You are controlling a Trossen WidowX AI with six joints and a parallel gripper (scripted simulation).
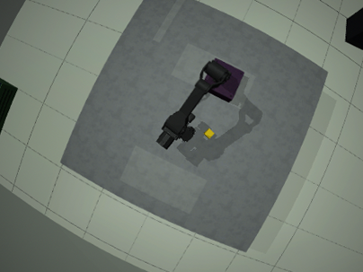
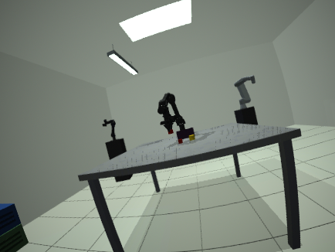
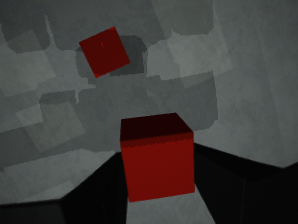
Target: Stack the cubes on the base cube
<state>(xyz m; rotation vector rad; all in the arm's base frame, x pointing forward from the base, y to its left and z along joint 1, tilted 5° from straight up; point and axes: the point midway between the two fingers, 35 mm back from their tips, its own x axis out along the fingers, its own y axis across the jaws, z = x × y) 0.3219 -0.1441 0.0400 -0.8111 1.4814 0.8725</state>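
Right now my gripper tip is 2 cm past the yellow cube, 17 cm to the right of it and 10 cm above it.
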